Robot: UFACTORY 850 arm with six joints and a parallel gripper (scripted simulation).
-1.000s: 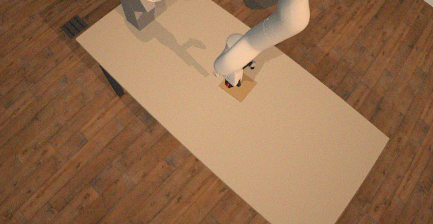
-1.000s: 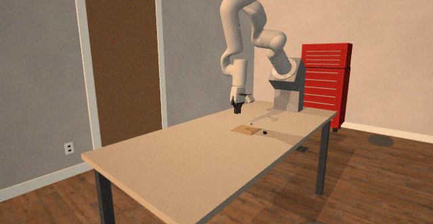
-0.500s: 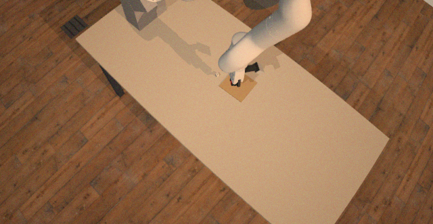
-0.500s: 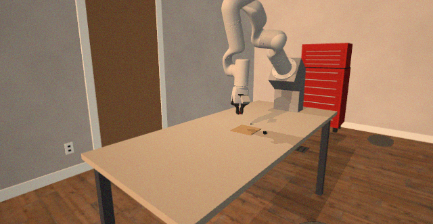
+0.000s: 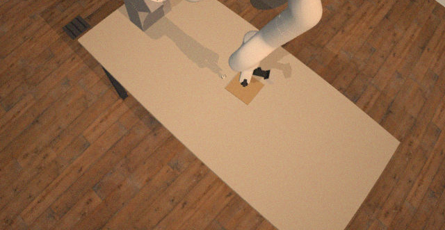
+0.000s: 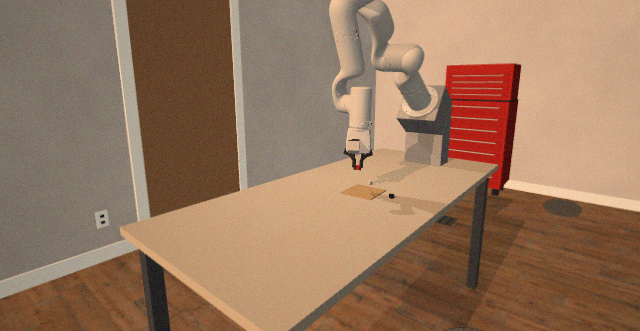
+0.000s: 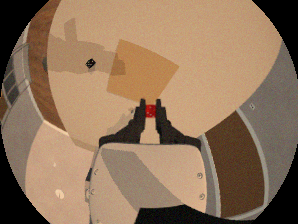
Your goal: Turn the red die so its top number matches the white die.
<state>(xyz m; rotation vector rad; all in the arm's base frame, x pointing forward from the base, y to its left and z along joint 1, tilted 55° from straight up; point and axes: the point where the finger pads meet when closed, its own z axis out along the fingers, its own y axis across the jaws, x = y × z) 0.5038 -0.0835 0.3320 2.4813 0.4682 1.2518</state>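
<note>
Now: the mat 30 mm to the left of my hand and 110 mm below it. From my hand the other things lie so: black die (20 mm ahead, 150 mm to the left, 110 mm below); white die (120 mm behind, 20 mm to the left, 110 mm below); red die (10 mm behind, 10 mm below).
</note>
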